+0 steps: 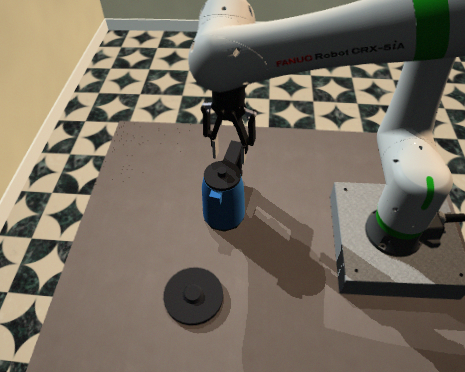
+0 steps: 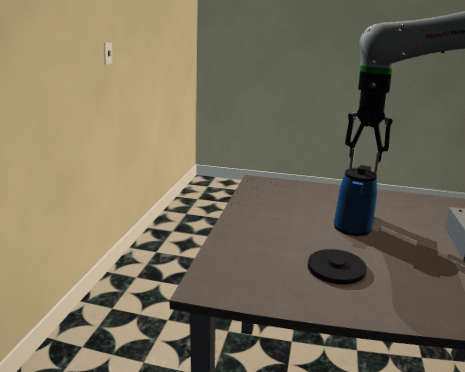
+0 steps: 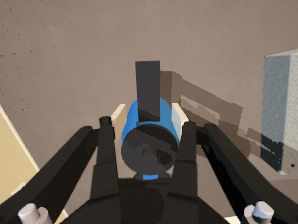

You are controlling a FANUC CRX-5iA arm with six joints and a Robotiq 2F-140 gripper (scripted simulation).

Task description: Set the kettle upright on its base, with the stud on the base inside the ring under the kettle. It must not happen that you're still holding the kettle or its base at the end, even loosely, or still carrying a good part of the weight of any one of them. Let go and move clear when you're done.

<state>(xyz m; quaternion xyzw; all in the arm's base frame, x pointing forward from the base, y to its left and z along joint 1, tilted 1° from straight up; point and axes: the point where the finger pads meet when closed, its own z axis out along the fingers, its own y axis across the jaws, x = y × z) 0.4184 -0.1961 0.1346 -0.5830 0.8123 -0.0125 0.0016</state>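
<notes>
Right now the blue kettle is 1 cm ahead of my hand, 3 cm to the left of it and 10 cm below it. Also, from my hand: round black base: 11 cm ahead, 32 cm to the left, 19 cm below.
</notes>
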